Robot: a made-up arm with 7 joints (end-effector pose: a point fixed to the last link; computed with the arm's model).
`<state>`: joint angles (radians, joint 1 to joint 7).
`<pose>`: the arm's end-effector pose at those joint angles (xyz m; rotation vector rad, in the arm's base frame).
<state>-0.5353 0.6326 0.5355 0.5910 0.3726 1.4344 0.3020</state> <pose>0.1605 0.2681 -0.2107 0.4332 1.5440 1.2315</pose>
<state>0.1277 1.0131 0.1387 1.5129 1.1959 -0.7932 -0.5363</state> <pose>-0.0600 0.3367 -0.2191 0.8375 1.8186 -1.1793</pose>
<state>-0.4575 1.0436 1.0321 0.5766 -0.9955 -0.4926 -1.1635</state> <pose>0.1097 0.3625 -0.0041 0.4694 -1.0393 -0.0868</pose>
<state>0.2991 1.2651 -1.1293 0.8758 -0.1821 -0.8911 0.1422</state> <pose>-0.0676 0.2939 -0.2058 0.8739 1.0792 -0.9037</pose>
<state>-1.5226 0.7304 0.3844 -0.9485 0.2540 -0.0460 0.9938</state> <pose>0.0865 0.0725 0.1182 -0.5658 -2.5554 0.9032</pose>
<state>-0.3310 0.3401 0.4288 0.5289 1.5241 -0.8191 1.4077</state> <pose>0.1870 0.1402 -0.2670 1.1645 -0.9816 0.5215</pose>
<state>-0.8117 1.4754 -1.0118 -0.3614 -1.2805 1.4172 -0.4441</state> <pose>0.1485 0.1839 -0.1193 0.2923 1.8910 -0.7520</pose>
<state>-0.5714 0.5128 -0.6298 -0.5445 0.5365 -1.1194 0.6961</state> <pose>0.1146 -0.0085 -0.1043 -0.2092 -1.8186 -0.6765</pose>
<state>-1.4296 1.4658 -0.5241 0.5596 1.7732 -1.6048 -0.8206</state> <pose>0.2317 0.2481 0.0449 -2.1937 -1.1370 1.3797</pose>
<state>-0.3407 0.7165 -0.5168 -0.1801 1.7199 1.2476 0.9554</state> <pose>0.1837 0.1252 -0.1423 2.0182 -1.0657 1.5129</pose>
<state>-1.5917 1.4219 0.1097 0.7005 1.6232 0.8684 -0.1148</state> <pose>0.1290 0.3022 0.1934 1.2648 0.5108 2.1777</pose>
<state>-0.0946 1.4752 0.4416 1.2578 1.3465 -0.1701 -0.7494</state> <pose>0.0694 0.4181 -0.0241 1.4371 2.1574 -0.0506</pose>
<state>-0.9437 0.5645 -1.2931 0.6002 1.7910 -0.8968 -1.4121</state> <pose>0.2220 0.0510 -0.2718 -1.6051 -0.5717 1.0857</pose>
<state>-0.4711 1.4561 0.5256 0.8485 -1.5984 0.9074 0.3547</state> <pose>0.1684 0.3500 0.0071 -0.6867 0.3739 0.7471</pose>
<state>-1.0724 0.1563 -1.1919 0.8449 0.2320 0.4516 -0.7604</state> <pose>0.2939 -0.0610 -0.2383 1.3507 0.8550 -1.2784</pose>
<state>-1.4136 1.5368 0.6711 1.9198 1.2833 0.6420 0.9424</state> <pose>0.1140 0.3886 -0.0111 1.2393 1.0687 1.9406</pose>
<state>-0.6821 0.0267 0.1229 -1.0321 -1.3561 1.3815 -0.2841</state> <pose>0.1383 -0.0296 -0.0649 -0.2266 -0.0843 -1.6823</pose>
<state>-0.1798 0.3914 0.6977 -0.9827 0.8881 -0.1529 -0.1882</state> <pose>0.0951 0.1201 -0.0411 1.6006 -0.7644 0.6051</pose>
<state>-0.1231 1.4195 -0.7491 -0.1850 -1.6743 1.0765 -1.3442</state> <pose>0.0654 0.1929 -0.1780 -1.5012 1.5508 -1.2279</pose>
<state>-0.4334 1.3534 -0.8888 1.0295 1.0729 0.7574 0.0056</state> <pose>0.1379 0.3730 -0.0934 -2.6954 -1.3272 -0.2656</pose>
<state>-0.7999 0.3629 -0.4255 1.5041 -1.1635 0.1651 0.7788</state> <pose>0.2264 0.1315 -0.3164 0.0021 1.1405 1.1197</pose>
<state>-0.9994 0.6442 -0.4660 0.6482 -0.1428 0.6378 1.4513</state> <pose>0.3303 0.1318 -0.1563 1.0403 -0.0373 1.3682</pose>
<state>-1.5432 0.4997 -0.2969 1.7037 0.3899 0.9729 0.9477</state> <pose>0.3365 0.1639 -0.1055 1.4999 0.8492 1.3171</pose>
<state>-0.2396 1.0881 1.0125 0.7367 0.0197 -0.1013 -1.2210</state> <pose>0.1017 0.3847 -0.0460 0.5159 0.3627 -0.0962</pose>
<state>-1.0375 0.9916 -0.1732 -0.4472 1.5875 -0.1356 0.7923</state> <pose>0.2279 0.0730 0.0502 1.8112 -2.2687 0.8380</pose>
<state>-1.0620 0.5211 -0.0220 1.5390 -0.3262 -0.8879 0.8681</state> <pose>0.3156 0.1708 -0.1696 0.1099 -0.3340 1.1407</pose>
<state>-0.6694 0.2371 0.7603 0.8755 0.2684 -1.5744 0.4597</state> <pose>0.2211 0.1426 -0.1870 0.1525 -1.1777 0.7565</pose>
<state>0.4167 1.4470 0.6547 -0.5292 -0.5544 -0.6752 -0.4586</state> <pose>0.1242 0.1634 0.0239 1.0255 -0.6244 -1.0305</pose>
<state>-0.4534 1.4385 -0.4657 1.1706 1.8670 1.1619 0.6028</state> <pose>0.1422 0.3606 -0.0078 -2.1783 -0.0662 -0.3961</pose>
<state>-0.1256 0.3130 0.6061 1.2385 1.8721 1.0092 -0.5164</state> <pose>-0.0046 0.2233 -0.3179 1.2879 2.5525 0.0702</pose>
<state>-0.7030 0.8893 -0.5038 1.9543 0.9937 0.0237 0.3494</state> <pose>0.1034 0.3419 -0.2082 2.0291 1.4951 -0.0560</pose>
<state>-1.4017 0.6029 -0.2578 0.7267 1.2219 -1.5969 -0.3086</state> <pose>0.3171 0.0346 -0.0284 1.9660 -1.1853 -1.4734</pose>
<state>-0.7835 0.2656 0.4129 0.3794 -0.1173 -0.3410 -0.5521</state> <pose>0.2943 0.1273 -0.1247 0.1448 -0.5245 -0.2702</pose>
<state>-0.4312 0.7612 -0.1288 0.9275 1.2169 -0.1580 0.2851</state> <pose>0.1900 0.2472 -0.2538 1.9331 0.4316 -0.2619</pose>
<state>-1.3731 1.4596 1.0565 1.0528 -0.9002 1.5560 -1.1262</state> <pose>0.1642 0.3288 0.0889 -0.9777 -0.5240 -1.0821</pose>
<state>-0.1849 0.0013 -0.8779 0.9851 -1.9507 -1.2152 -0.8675</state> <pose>0.0603 0.0172 -0.3575 -0.7746 -0.0398 0.0773</pose>
